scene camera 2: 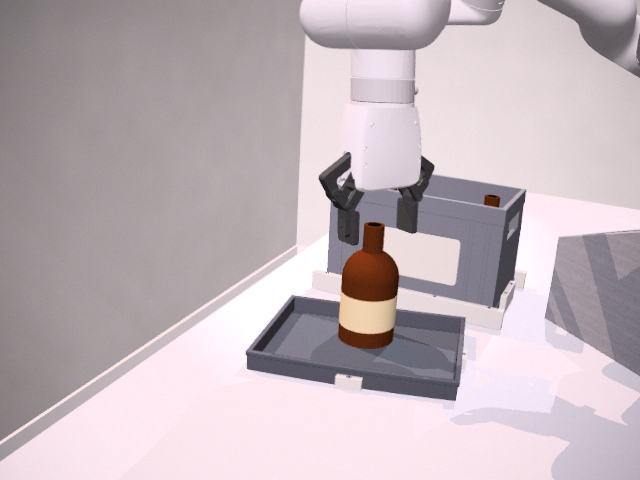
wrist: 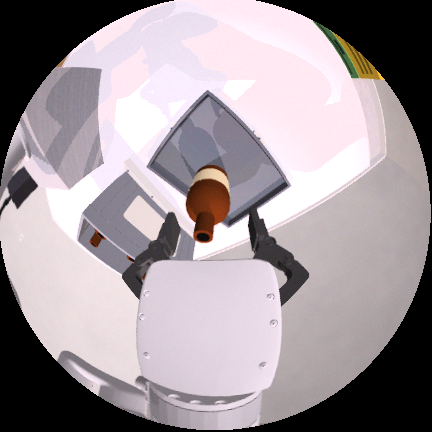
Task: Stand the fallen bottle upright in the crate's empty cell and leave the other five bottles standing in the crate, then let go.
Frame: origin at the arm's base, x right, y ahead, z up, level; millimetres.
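Seen in the pictures: gripper, fingertip midpoint: (scene camera 2: 378,236) (wrist: 211,218).
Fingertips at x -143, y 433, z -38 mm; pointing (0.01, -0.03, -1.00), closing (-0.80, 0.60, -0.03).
Note:
Offsets run from my fingertips to a thing's top centre. "pt": to the spot under its first point.
A brown bottle @(dz +7, dx +26, dy +12 mm) (scene camera 2: 368,279) (wrist: 208,197) with a cream label stands upright in the shallow dark grey tray @(dz -127, dx -8, dy +4 mm) (scene camera 2: 305,373) (wrist: 175,129). My gripper (scene camera 2: 377,227) (wrist: 211,218) is open and empty, pointing down, with its fingertips on either side of the bottle's neck top and not touching it. The grey crate @(dz +22, dx +253, dy -31 mm) (scene camera 2: 478,258) (wrist: 114,202) stands behind the tray. A bottle neck in the crate @(dz +10, dx +284, dy -125 mm) (scene camera 2: 492,200) (wrist: 96,238) shows above or inside its rim. The crate's cells and most of its bottles are hidden by its walls and my gripper.
Pale strips @(pt dz -130, dx +139, dy -86 mm) (scene camera 2: 449,305) run along the crate's base. A grey block (scene camera 2: 594,289) (wrist: 75,120) stands to the right in the scene view. A grey wall (scene camera 2: 155,180) rises on the left. A green and yellow object (wrist: 357,57) shows at the wrist view's upper right.

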